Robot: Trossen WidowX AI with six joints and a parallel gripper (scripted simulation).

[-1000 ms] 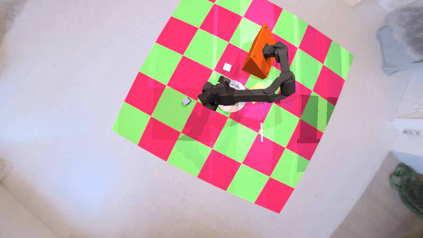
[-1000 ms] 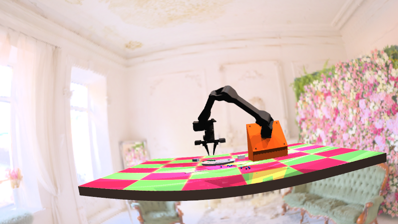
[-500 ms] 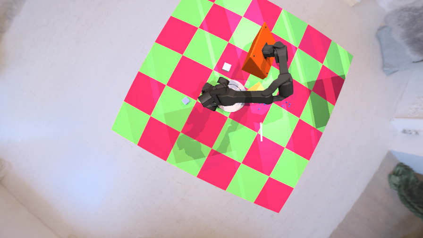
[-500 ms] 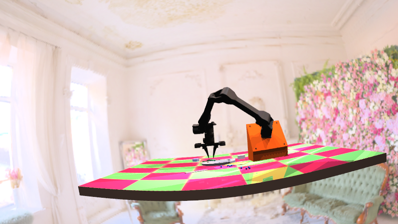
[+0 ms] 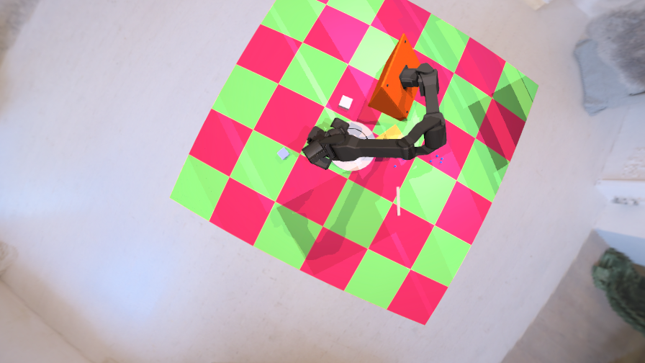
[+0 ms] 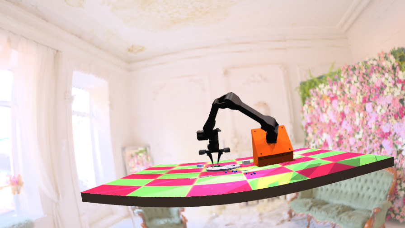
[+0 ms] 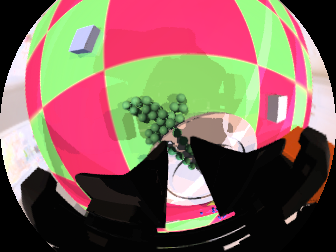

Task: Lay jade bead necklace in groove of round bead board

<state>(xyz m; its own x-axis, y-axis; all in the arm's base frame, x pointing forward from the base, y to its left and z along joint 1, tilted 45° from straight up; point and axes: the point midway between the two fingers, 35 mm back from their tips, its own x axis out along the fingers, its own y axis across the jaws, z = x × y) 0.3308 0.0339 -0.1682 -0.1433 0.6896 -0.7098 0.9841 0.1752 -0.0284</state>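
The round bead board lies 50 mm behind my gripper tip, 70 mm to the left of it and 10 mm below it. The rest, counted from my gripper tip: pale blue cube: 120 mm ahead, 140 mm to the right, 10 mm below; then white cube: 190 mm behind, 40 mm to the right, 10 mm below; then yellow patch: 160 mm behind, 200 mm to the left, 20 mm below.
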